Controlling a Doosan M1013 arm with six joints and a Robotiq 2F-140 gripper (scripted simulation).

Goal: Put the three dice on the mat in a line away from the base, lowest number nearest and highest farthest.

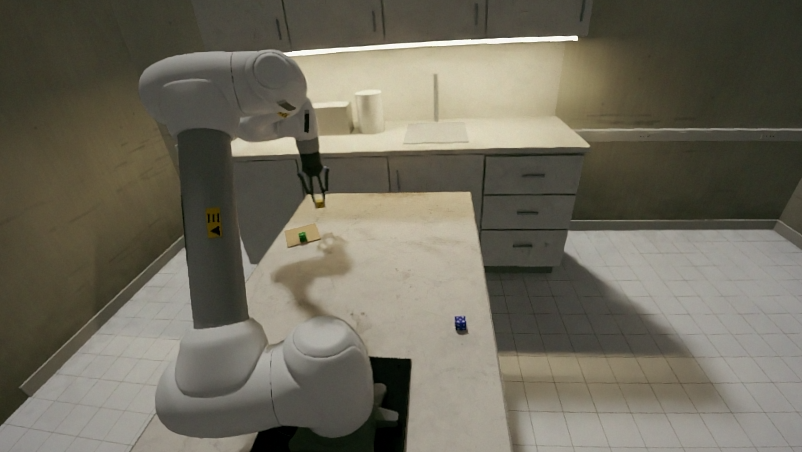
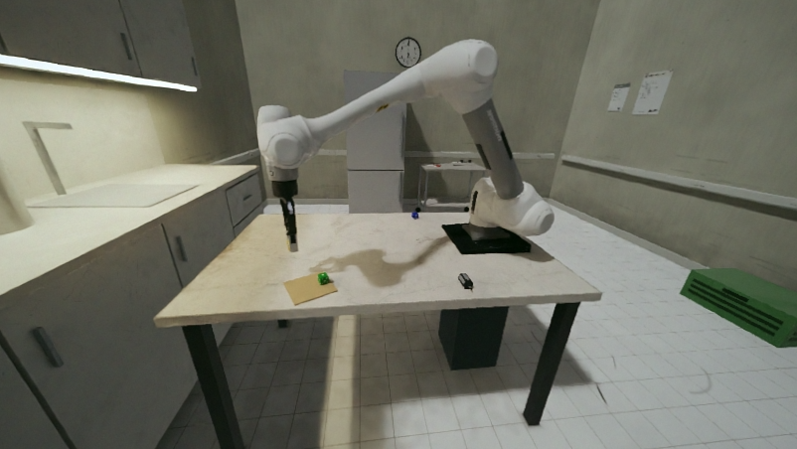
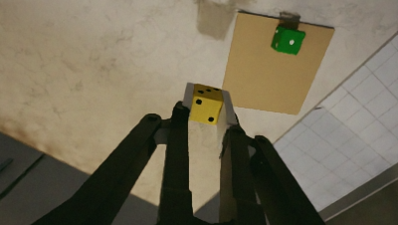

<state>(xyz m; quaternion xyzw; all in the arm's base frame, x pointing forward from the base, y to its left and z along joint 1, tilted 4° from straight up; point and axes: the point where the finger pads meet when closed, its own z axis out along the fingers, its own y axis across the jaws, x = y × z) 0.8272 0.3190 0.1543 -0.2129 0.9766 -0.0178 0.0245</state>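
My gripper is now 60 mm past the tan mat, 80 mm to the right of it and 130 mm above it. Also, from my hand: yellow die 20 mm below; then green die 110 mm behind, 60 mm to the left, 120 mm below; then blue die 520 mm behind, 580 mm to the right, 120 mm below.
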